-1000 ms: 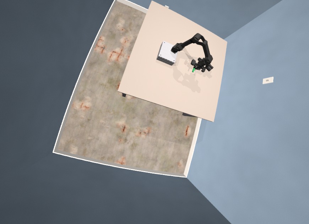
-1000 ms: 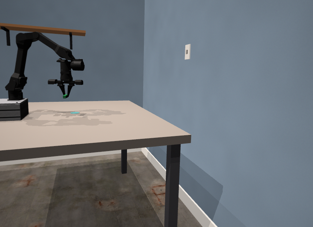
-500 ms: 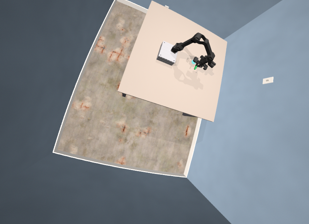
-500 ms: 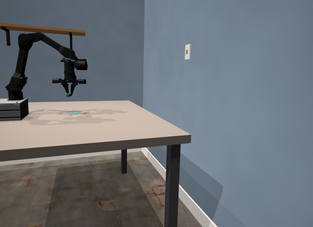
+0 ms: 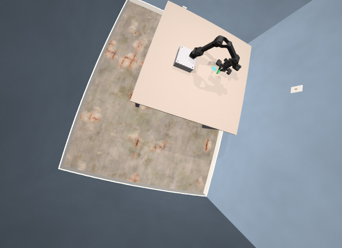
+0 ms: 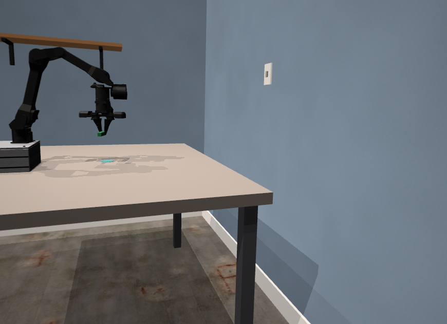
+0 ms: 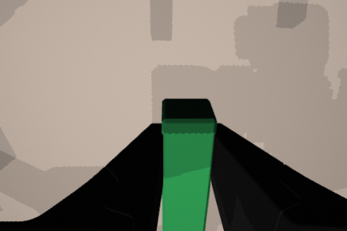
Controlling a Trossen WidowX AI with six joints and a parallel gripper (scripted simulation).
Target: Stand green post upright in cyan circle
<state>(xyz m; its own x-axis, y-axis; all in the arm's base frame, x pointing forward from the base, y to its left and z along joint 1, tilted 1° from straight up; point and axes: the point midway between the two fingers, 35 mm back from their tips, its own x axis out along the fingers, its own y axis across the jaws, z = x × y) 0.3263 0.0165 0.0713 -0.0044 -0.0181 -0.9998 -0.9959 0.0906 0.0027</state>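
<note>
My gripper is now 8 cm to the right of the cyan circle and 17 cm above it. Also, from my hand: green post (2 cm to the right, 3 cm below).
</note>
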